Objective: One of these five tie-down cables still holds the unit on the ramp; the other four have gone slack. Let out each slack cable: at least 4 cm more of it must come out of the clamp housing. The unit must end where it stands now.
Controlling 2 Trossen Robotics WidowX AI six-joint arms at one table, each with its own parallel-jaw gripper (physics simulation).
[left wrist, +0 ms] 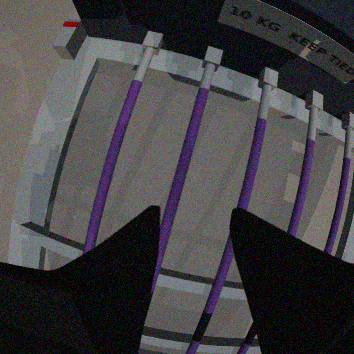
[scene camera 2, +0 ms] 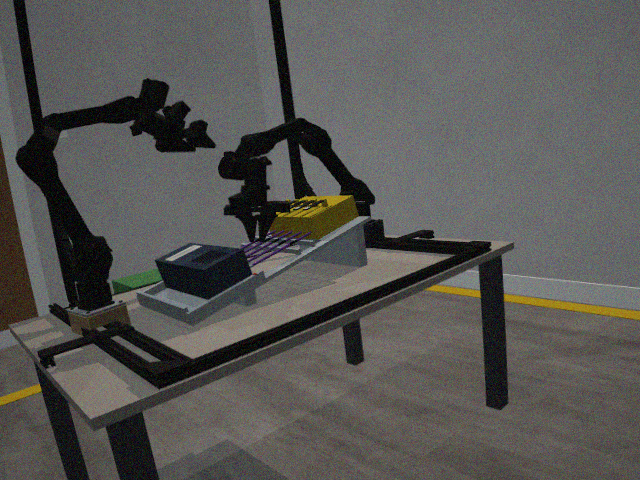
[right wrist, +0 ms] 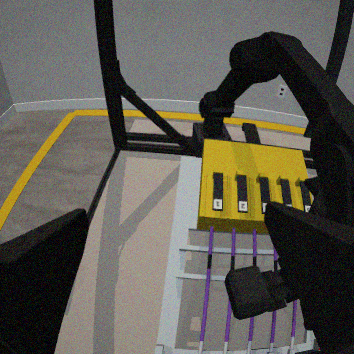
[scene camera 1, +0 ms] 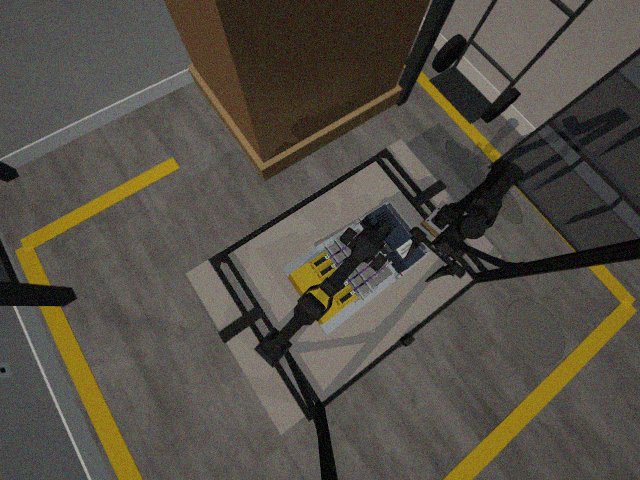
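The dark blue unit (scene camera 1: 399,238) (scene camera 2: 199,271) (left wrist: 175,20) sits low on the grey ramp (scene camera 2: 341,249) (left wrist: 42,125) (right wrist: 188,200). Purple cables (scene camera 2: 279,249) (left wrist: 114,155) (right wrist: 204,300) run from it to the yellow clamp housing (scene camera 1: 305,276) (scene camera 2: 338,212) (right wrist: 250,156), which has black levers (right wrist: 218,190). Black bands show on several cables. My left gripper (scene camera 2: 256,239) (left wrist: 195,216) is partly open over the cables, holding nothing. In the left wrist view, the second cable from the left runs by one fingertip, the third by the other. My right gripper (scene camera 2: 203,146) (right wrist: 177,216) is wide open, empty, high above the unit's side.
Crossbars (left wrist: 200,282) span the ramp below the cables. My left arm reaches over the housing and ramp. A black frame (scene camera 1: 305,204) (scene camera 2: 289,328) borders the table (scene camera 2: 118,400). A green block (scene camera 2: 136,280) lies behind the unit. Dark uprights (scene camera 2: 284,67) rise at the table's far side.
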